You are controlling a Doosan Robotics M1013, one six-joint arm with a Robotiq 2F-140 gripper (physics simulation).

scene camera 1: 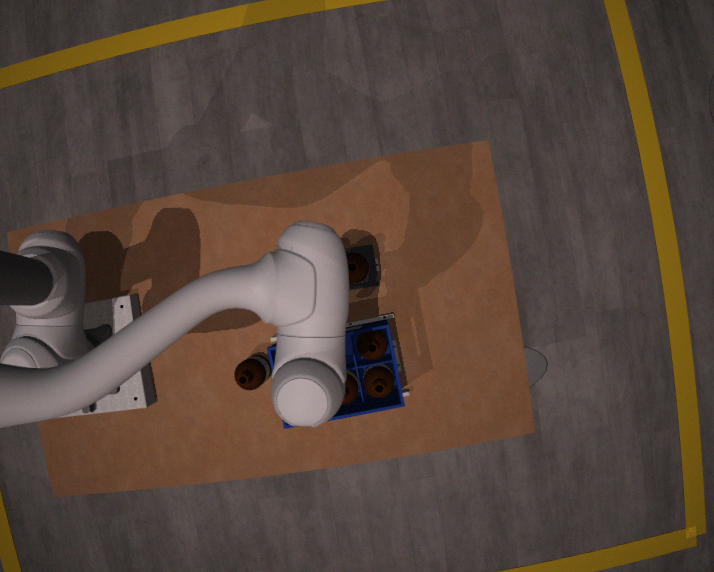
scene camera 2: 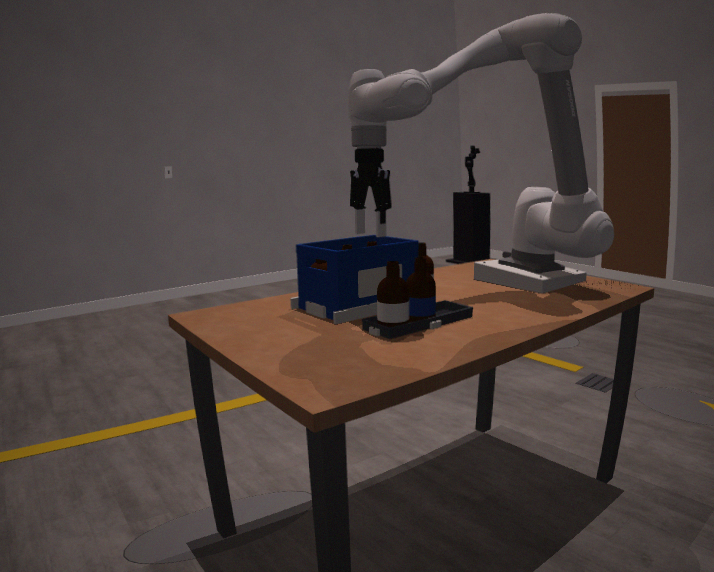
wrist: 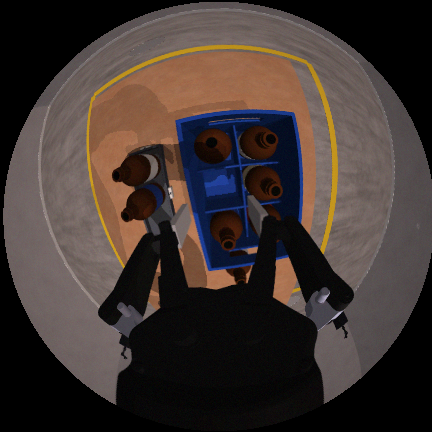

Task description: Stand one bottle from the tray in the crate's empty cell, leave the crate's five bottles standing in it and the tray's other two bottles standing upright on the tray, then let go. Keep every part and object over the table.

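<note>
The blue crate (scene camera 1: 397,369) (scene camera 2: 317,288) (wrist: 299,150) holds five brown bottles. Its empty cell (wrist: 219,184) is the middle one on the tray side. The dark tray (scene camera 1: 372,280) (scene camera 2: 452,312) (wrist: 164,172) bears two upright bottles, one white-labelled (scene camera 2: 393,303) (wrist: 137,170) and one blue-labelled (scene camera 2: 421,291) (wrist: 145,202). Another bottle (scene camera 1: 250,372) (wrist: 240,272) stands on the table outside the crate's end nearest the robot base. My gripper (scene camera 2: 370,223) (wrist: 217,208) is open and empty, fingers down, above the crate. The arm hides it in scene camera 1.
The robot base plate (scene camera 1: 143,381) (scene camera 2: 524,277) sits at one end of the wooden table (scene camera 1: 452,381) (scene camera 2: 238,339). Pale brackets (scene camera 1: 381,319) (scene camera 2: 351,312) lie along the crate's foot, between crate and tray. The crate's walls and dividers stand below the fingers.
</note>
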